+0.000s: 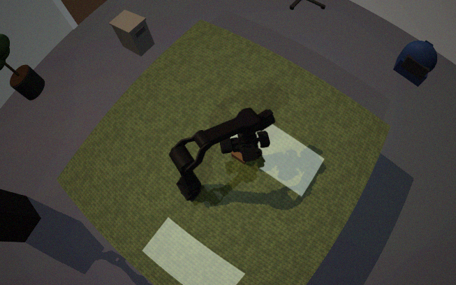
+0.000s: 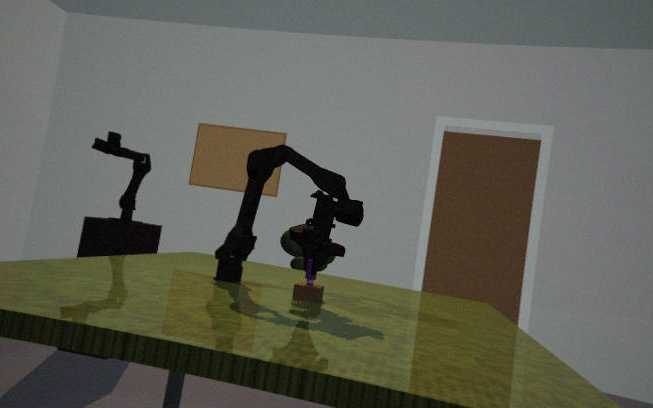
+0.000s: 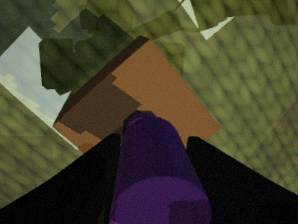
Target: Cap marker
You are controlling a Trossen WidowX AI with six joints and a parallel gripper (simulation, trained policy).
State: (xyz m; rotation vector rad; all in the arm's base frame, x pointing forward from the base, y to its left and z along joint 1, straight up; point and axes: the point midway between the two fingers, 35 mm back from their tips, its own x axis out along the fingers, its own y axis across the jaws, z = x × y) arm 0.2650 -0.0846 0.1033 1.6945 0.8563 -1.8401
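Now: gripper tip 10 mm below the purple cap. Round my gripper tip: thin band (20 mm below); then brown holder block (50 mm below).
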